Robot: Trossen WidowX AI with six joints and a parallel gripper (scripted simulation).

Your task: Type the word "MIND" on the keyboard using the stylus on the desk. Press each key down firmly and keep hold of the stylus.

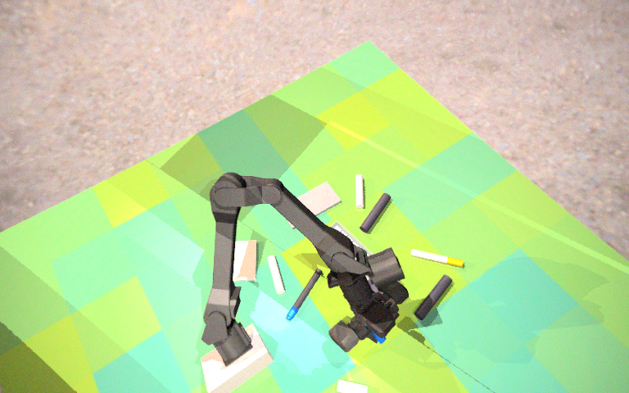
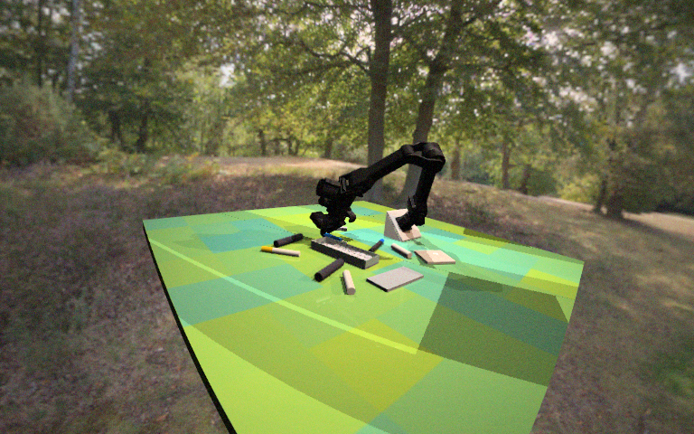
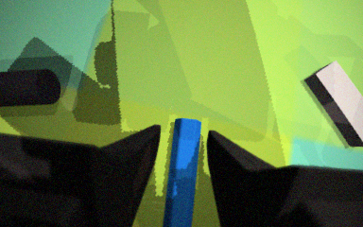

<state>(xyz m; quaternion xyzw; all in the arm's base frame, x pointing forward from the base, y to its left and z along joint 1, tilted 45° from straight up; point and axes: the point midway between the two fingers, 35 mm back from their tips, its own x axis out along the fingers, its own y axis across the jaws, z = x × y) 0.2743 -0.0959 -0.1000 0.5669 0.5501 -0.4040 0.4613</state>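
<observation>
Now: the blue stylus 10 mm behind my gripper tip and 70 mm to the left of it. The rest, counted from my gripper tip: grey slab 70 mm ahead, 380 mm to the left, 10 mm below; then M key 60 mm ahead, 260 mm to the left; then N key 90 mm ahead, 230 mm to the left.
</observation>
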